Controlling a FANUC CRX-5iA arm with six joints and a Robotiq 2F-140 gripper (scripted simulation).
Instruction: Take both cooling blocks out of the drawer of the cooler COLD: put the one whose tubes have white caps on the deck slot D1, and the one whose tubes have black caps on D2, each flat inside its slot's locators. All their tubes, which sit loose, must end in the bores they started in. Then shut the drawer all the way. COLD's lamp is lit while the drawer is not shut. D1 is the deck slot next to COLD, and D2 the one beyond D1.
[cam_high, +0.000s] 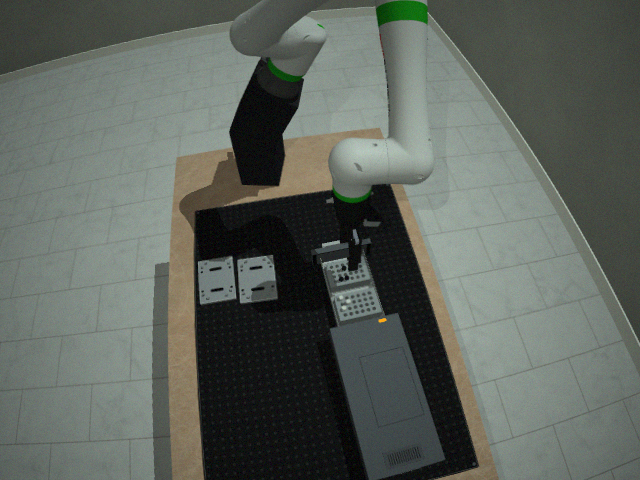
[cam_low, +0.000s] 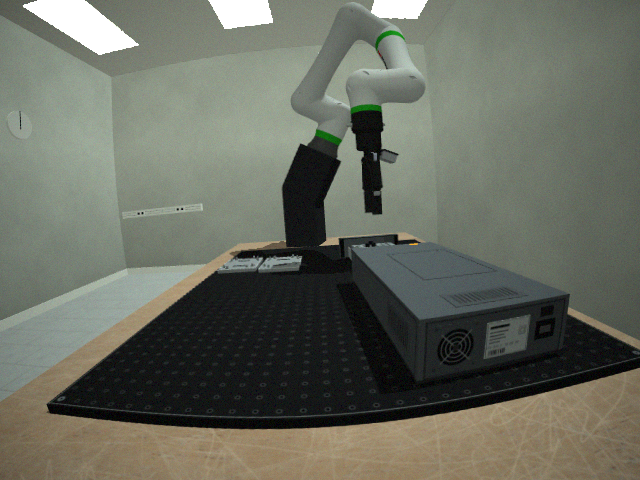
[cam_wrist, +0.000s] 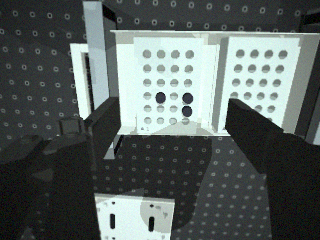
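Now: the grey cooling block 140 mm below my hand. Round my hand: deck slot D1: 290 mm to the right, 170 mm below, 60 mm behind; then drawer: 140 mm below, 30 mm ahead; then cooler COLD: 220 mm ahead, 130 mm below, 10 mm to the left.
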